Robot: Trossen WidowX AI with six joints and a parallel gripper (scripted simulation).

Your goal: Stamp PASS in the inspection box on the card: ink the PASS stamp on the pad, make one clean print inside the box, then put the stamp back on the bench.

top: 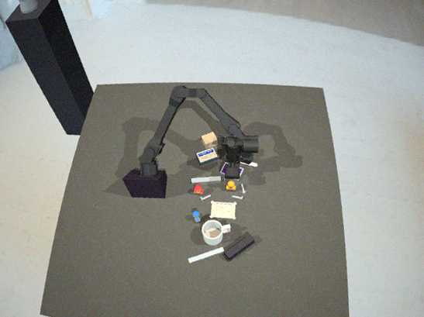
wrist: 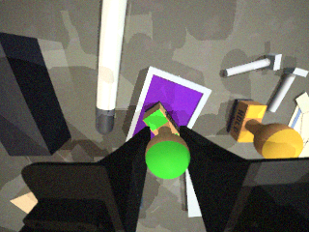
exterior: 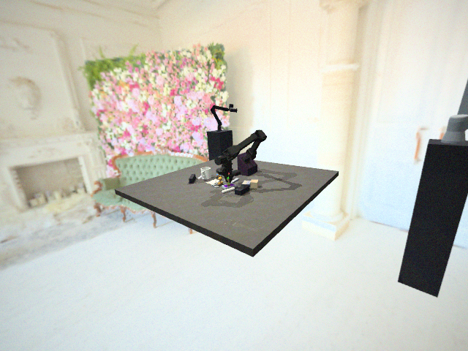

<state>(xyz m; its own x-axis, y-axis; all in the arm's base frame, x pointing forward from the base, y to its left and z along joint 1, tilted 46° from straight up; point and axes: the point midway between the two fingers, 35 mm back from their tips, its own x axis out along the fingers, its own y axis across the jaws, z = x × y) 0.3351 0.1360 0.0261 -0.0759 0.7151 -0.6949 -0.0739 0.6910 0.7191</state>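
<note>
Now: the purple ink pad 3 cm below my gripper tip. Also, from my gripper tip: orange-knobbed stamp: 9 cm to the right, 2 cm below; then green-knobbed stamp: right at my gripper tip; then white marker: 3 cm ahead, 6 cm to the left, 3 cm below.
</note>
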